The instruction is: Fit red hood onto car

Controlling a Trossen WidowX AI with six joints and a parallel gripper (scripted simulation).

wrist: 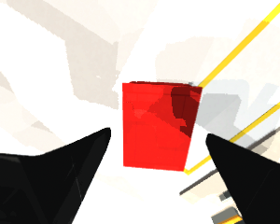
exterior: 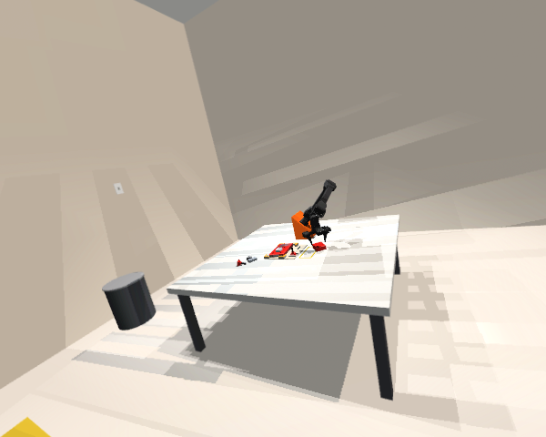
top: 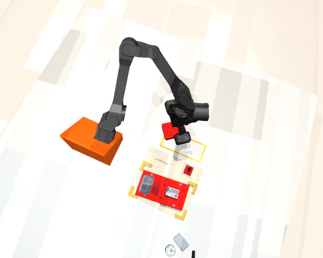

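The red hood lies 20 mm below my gripper tip. Round my gripper tip: grey engine block 80 mm ahead, 260 mm to the right, 10 mm below.
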